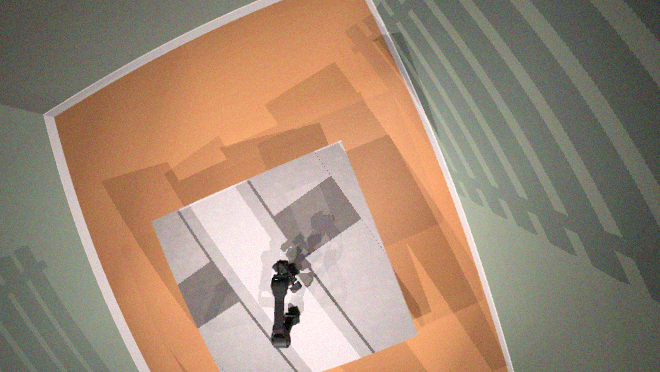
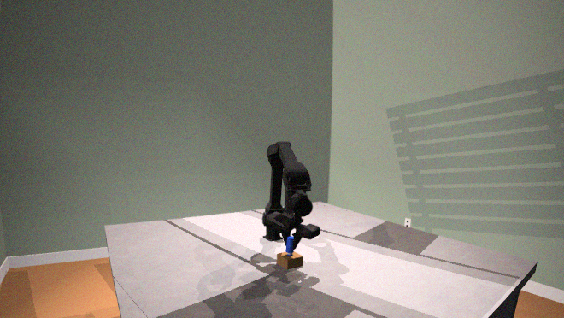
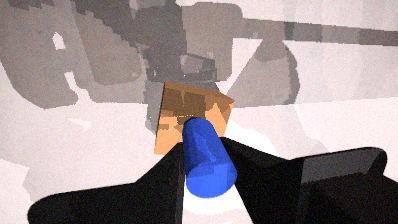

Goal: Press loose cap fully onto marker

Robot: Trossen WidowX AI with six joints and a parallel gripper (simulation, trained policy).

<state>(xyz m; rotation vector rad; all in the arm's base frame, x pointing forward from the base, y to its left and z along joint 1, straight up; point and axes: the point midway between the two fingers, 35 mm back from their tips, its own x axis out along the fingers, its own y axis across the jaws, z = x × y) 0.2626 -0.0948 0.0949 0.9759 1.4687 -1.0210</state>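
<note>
Now: the blue cap 1 cm above my gripper tip. From my gripper tip the other things lie so: holder block (4 cm below).
</note>
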